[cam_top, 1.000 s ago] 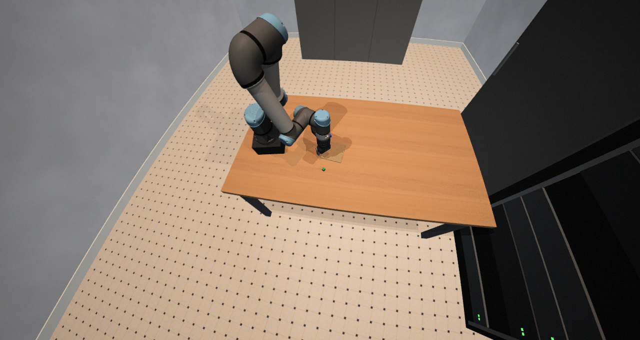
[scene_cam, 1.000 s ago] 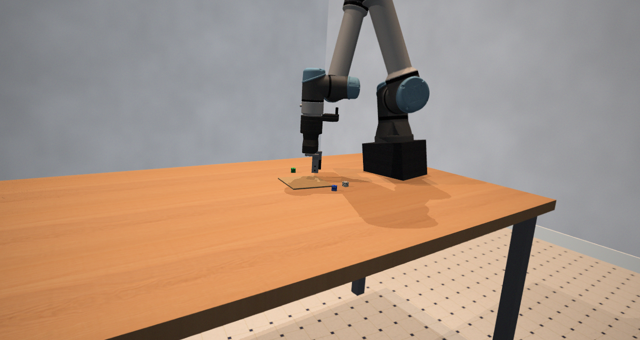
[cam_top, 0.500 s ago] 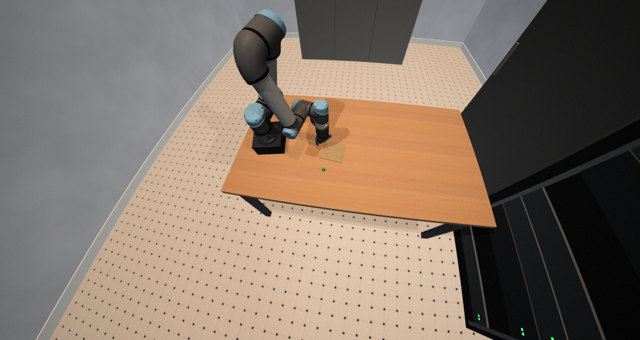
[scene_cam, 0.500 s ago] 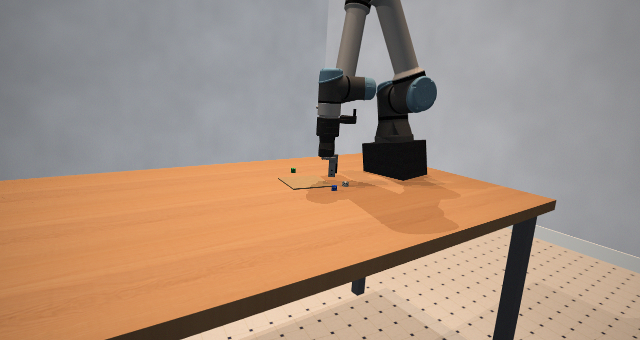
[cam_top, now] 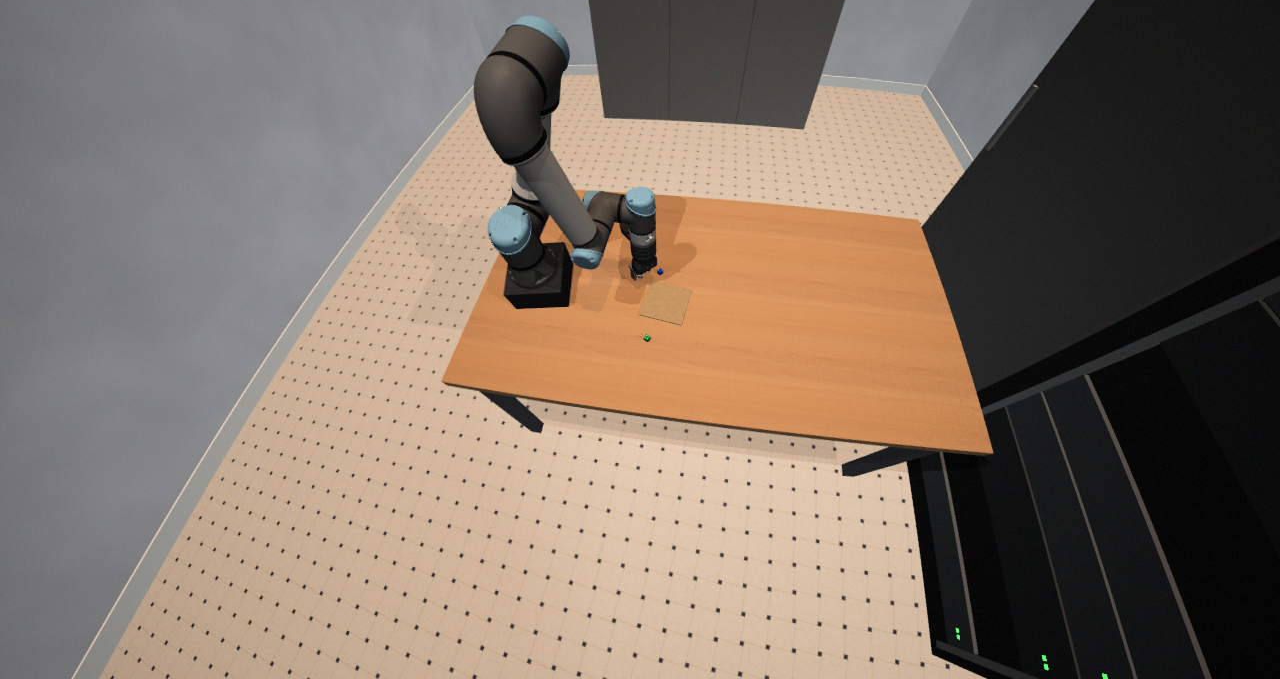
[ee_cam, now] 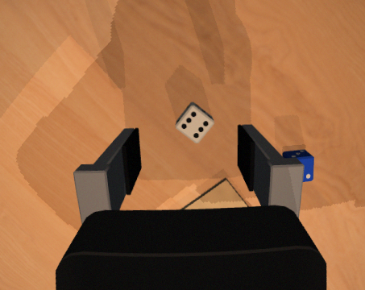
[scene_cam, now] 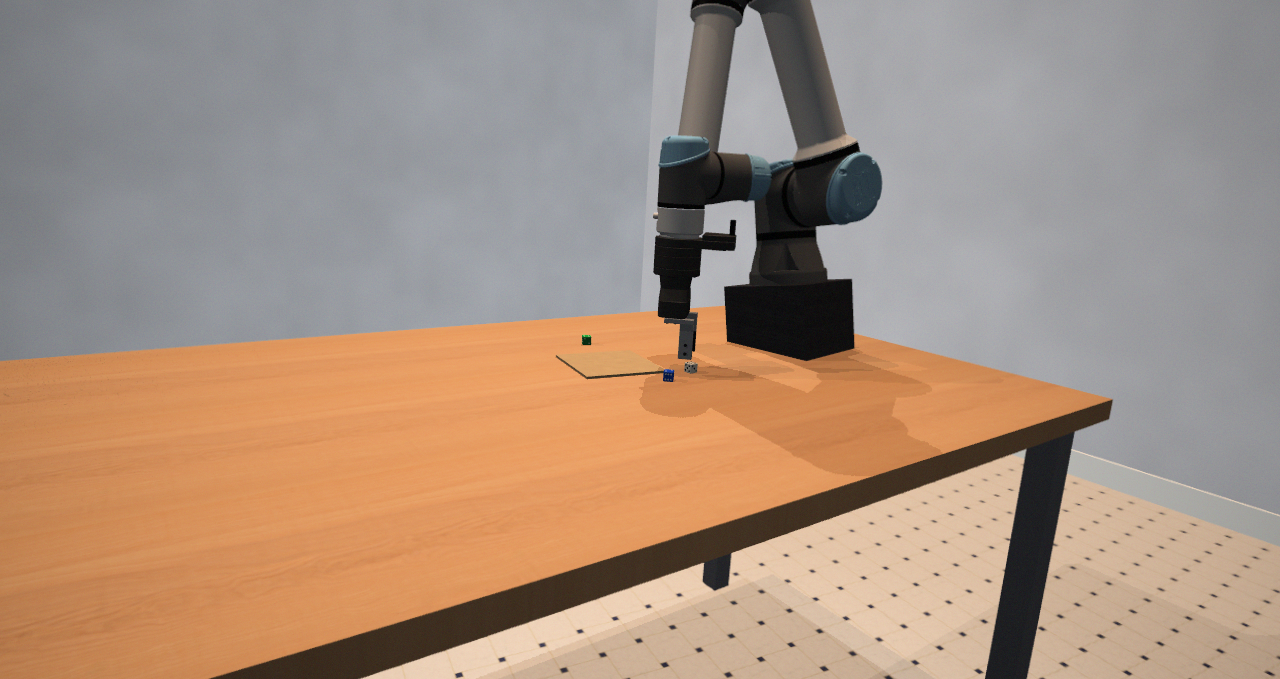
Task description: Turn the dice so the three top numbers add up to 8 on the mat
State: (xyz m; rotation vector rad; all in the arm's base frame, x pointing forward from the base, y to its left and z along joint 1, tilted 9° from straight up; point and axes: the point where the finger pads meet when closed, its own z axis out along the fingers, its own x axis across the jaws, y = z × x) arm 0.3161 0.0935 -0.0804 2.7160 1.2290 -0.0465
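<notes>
The white die is 10 mm to the left of my hand and 40 mm below it. From my hand the other things lie so: green die: 70 mm ahead, 220 mm to the right, 40 mm below; mat: 100 mm ahead, 80 mm to the right, 40 mm below; blue die: 60 mm ahead, 40 mm to the left, 40 mm below.
</notes>
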